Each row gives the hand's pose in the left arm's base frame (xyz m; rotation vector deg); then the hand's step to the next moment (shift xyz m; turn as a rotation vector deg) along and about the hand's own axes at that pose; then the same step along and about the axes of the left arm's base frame.
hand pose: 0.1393 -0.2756 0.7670 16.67 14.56 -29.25
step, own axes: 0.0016 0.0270 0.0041 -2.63 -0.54 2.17
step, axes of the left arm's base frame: 0.0159 0.0204 0.0089 -2.13 -0.02 2.71
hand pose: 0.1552 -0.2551 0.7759 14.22 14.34 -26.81
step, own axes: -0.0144 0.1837 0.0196 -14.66 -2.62 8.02
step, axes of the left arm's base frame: 0.0778 0.1589 0.0552 -12.45 1.43 11.36
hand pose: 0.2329 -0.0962 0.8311 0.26 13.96 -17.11
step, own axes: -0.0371 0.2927 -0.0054 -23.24 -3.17 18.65
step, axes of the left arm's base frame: 0.0498 0.2908 -0.0056 -18.04 2.97 23.74
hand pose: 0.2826 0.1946 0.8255 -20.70 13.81 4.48
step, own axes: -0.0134 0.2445 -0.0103 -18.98 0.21 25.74
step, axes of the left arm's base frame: -0.0442 0.2239 -0.0893 -12.76 8.81 27.97
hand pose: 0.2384 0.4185 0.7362 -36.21 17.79 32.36
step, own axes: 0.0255 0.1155 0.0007 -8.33 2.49 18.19
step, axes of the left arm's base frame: -0.0467 0.0874 -0.0646 -6.29 9.81 16.45
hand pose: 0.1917 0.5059 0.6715 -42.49 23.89 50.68
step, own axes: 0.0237 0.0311 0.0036 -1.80 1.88 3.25
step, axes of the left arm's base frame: -0.0115 0.0283 -0.0246 -2.47 2.18 2.55
